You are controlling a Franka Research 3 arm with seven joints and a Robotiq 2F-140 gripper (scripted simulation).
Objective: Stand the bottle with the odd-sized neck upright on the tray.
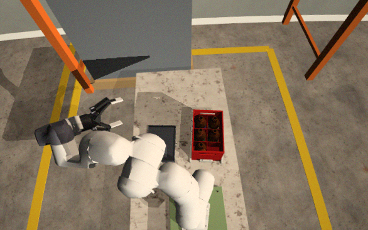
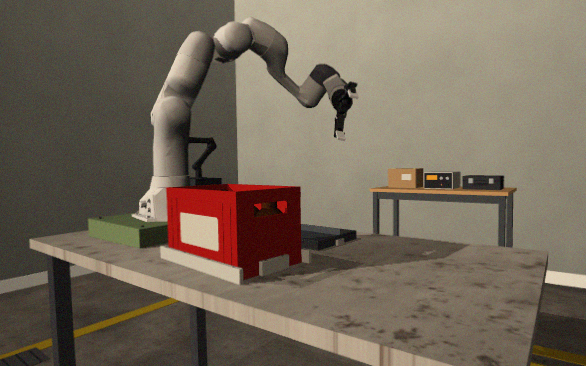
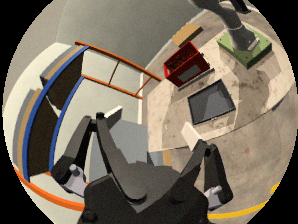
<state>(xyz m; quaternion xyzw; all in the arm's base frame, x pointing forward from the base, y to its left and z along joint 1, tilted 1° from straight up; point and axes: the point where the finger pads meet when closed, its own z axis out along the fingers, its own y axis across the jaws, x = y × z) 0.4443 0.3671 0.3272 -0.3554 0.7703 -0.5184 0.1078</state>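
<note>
The brown bottle lies 52 cm to the right of my hand, 29 cm below it and 4 cm behind it. Round my hand: dark tray 36 cm below, 18 cm to the right, 5 cm behind; then red crate 48 cm to the right, 29 cm below, 4 cm behind.
</note>
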